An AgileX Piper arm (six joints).
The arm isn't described. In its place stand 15 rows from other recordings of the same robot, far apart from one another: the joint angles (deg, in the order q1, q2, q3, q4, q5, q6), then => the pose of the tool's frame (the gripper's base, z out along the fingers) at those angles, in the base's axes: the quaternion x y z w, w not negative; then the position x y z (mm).
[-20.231 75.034 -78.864 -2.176 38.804 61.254] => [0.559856, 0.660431, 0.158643, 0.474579, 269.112, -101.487, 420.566]
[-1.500 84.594 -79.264 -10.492 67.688 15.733] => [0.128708, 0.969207, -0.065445, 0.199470, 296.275, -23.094, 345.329]
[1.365 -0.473 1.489 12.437 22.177 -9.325] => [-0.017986, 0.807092, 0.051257, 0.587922, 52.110, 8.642, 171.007]
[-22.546 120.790 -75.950 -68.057 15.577 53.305] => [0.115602, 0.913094, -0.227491, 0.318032, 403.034, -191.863, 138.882]
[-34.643 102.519 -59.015 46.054 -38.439 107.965] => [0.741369, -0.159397, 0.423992, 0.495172, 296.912, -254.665, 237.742]
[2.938 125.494 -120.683 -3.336 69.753 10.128] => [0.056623, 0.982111, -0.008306, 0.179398, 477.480, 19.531, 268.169]
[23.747 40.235 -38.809 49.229 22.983 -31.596] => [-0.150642, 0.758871, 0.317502, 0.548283, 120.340, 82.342, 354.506]
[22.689 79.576 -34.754 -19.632 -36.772 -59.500] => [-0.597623, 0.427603, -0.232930, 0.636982, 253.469, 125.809, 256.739]
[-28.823 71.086 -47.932 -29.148 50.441 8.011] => [0.185220, 0.940655, -0.249216, 0.136943, 181.597, -138.933, 269.136]
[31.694 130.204 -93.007 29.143 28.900 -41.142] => [-0.409180, 0.862799, 0.152226, 0.254906, 399.400, 271.788, 123.782]
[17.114 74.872 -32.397 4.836 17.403 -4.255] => [-0.142629, 0.942453, 0.057778, 0.296819, 217.567, 69.391, 196.209]
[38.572 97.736 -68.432 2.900 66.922 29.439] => [0.069450, -0.997259, -0.013210, 0.021852, 241.242, 197.805, 223.570]
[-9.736 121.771 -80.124 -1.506 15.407 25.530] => [0.276103, 0.904458, 0.037311, 0.323002, 445.163, -77.026, 138.952]
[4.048 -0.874 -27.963 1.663 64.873 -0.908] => [-0.038734, 0.869573, 0.027946, 0.491490, -9.106, 1.753, 268.285]
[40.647 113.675 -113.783 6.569 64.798 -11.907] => [-0.417652, 0.868492, 0.119419, 0.238805, 329.557, 295.349, 332.309]
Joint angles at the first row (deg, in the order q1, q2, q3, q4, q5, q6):
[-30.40, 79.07, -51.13, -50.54, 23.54, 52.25]
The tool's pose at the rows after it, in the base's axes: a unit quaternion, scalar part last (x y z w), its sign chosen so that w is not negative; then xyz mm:
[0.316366, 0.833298, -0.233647, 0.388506, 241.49, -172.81, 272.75]
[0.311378, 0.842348, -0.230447, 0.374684, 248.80, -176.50, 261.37]
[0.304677, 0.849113, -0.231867, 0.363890, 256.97, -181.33, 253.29]
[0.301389, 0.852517, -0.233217, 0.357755, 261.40, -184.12, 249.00]
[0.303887, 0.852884, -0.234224, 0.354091, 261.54, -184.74, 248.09]
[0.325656, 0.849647, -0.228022, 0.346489, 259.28, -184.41, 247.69]
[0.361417, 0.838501, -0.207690, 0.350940, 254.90, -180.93, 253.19]
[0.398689, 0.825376, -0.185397, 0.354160, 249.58, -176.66, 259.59]
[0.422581, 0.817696, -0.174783, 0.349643, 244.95, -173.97, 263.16]
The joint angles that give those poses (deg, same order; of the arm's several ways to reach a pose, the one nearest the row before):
[-30.40, 80.02, -51.13, -51.62, 22.11, 52.25]
[-30.40, 82.67, -51.50, -52.02, 21.53, 52.24]
[-30.40, 85.32, -52.60, -52.86, 21.31, 52.25]
[-30.40, 86.78, -53.29, -53.32, 21.31, 52.24]
[-30.40, 87.01, -53.41, -53.20, 21.74, 52.25]
[-30.40, 86.85, -53.50, -50.80, 23.26, 52.25]
[-30.40, 85.36, -53.51, -46.02, 24.41, 52.25]
[-30.40, 83.60, -53.50, -40.96, 25.92, 52.25]
[-30.40, 82.45, -53.51, -38.02, 27.75, 52.25]

